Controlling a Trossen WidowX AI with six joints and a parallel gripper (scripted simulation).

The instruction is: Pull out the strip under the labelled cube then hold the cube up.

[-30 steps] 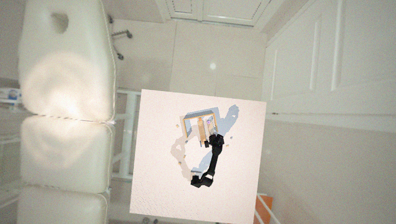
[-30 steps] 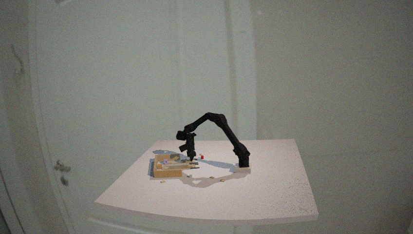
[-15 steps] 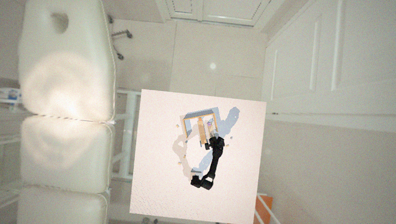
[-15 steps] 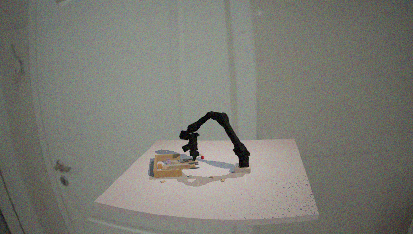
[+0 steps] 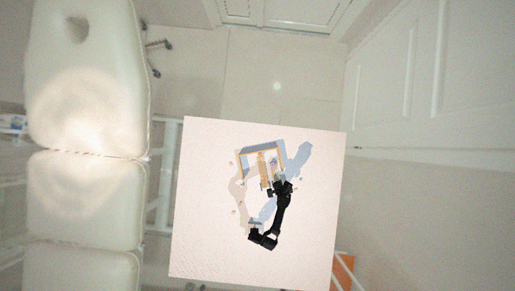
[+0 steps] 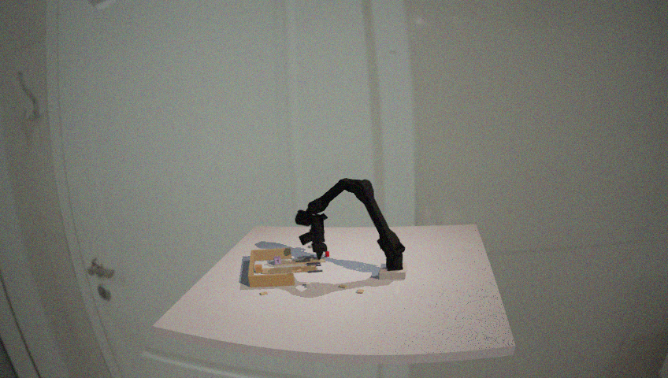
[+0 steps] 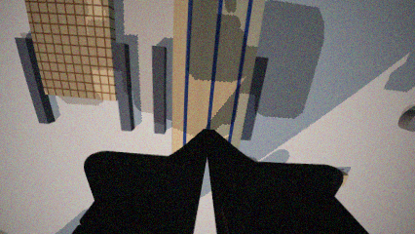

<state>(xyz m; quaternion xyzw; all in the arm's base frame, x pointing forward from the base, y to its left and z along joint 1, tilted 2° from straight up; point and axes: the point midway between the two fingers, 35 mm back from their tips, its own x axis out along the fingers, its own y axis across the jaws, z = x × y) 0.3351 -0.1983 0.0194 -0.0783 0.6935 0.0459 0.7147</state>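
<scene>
The small red block lies 4 cm behind my gripper tip, 5 cm to the right of it and 1 cm above it. The rest, counted from my gripper tip: strip: 13 cm ahead, 12 cm to the left; then small grey cylinder: 6 cm ahead, 18 cm to the right.
</scene>
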